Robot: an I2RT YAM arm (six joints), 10 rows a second.
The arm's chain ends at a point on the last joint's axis. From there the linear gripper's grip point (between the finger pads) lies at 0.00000 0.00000 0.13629 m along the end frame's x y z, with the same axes.
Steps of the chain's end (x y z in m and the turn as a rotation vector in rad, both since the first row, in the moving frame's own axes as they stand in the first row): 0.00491 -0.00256 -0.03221 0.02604 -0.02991 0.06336; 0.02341 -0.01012 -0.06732 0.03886 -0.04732 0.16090; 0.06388 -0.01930 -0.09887 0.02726 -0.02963 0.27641; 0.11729 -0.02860 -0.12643 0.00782 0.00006 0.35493; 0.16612 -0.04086 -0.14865 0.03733 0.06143 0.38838; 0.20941 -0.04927 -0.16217 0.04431 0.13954 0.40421; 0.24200 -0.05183 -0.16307 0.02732 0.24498 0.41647; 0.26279 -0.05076 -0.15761 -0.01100 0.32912 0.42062; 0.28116 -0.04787 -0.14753 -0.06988 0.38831 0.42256
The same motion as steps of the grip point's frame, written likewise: 0.00095 -0.00623 -0.03232 0.02604 -0.02991 0.06336; 0.01742 -0.01591 -0.06757 0.03886 -0.04732 0.16090; 0.06040 -0.02352 -0.09898 0.02726 -0.02963 0.27641; 0.11749 -0.02964 -0.12643 0.00782 0.00006 0.35493; 0.17525 -0.04421 -0.14900 0.03733 0.06143 0.38838; 0.22905 -0.05134 -0.16361 0.04431 0.13954 0.40421; 0.27486 -0.04859 -0.16713 0.02732 0.24498 0.41647; 0.30523 -0.04012 -0.16483 -0.01100 0.32912 0.42062; 0.32923 -0.02799 -0.15785 -0.06988 0.38831 0.42256
